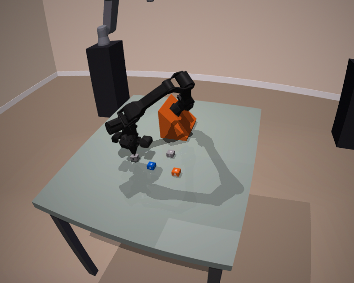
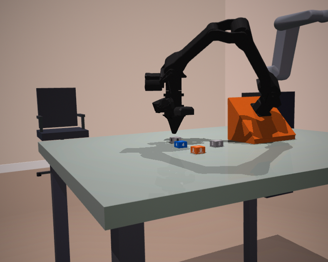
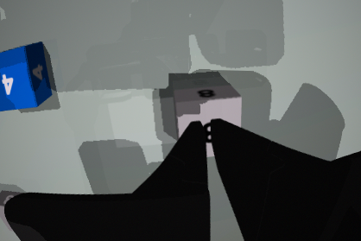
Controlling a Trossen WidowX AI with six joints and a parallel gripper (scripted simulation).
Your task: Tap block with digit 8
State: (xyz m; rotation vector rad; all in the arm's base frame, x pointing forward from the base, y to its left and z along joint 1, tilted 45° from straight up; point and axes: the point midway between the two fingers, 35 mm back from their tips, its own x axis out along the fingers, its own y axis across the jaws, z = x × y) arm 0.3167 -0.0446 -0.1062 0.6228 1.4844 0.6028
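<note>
The pale grey block lies 2 cm below my gripper tip and 1 cm behind it. From my gripper tip the other things lie so: orange block: 22 cm to the left, 4 cm ahead, 2 cm below; then blue block marked 4: 10 cm to the left, 3 cm ahead, 2 cm below.
</note>
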